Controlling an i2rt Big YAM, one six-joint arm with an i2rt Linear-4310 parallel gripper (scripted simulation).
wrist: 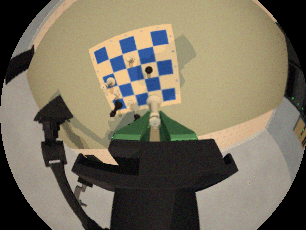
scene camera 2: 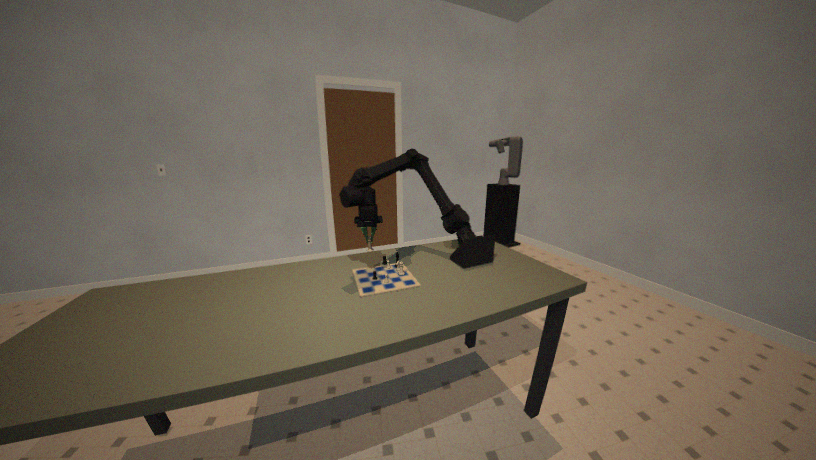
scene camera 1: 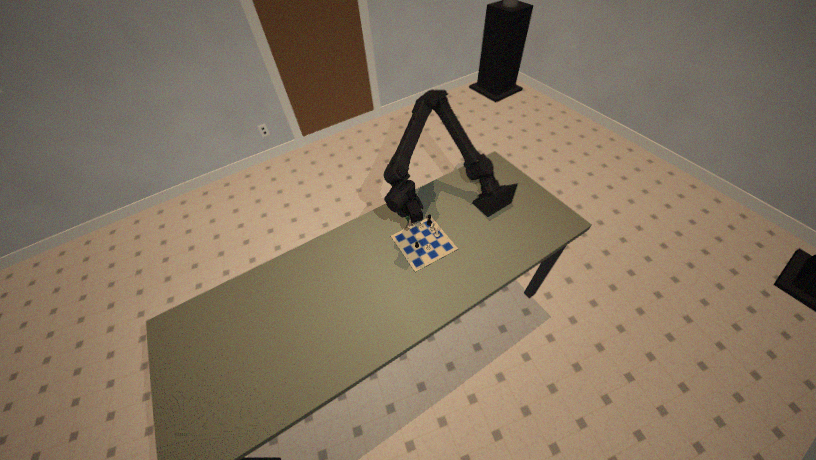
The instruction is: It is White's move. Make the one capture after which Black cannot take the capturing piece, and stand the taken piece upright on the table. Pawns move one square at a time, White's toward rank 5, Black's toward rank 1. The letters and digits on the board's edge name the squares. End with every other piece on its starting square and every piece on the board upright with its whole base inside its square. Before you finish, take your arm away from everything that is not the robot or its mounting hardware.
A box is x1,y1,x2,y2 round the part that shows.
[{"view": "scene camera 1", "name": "blue-and-cream chessboard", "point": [418,258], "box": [391,217,457,271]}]
